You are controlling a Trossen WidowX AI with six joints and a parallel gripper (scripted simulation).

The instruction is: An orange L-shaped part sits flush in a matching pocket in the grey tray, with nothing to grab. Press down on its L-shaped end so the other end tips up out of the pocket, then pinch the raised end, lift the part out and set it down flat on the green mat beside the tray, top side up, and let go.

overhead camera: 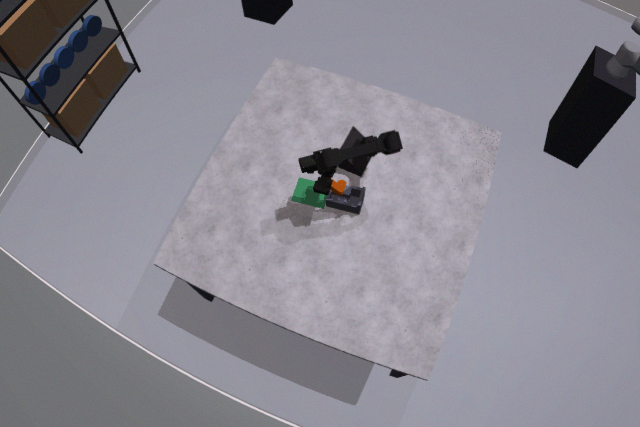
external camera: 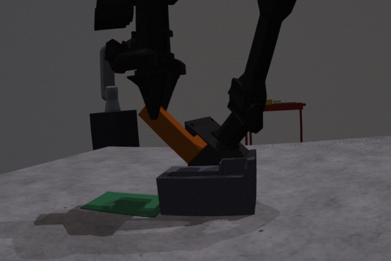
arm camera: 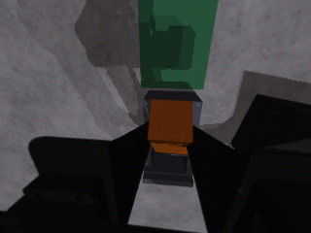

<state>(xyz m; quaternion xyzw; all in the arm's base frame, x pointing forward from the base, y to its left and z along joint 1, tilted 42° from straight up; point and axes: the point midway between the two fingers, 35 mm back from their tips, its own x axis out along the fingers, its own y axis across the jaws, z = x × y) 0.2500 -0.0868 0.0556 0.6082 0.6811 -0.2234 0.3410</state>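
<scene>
The green mat lies 1 cm ahead of my gripper tip, 8 cm to the right of it and 17 cm below it. The rest, counted from my gripper tip: orange L-shaped part 2 cm behind, 3 cm to the left, 3 cm below.
</scene>
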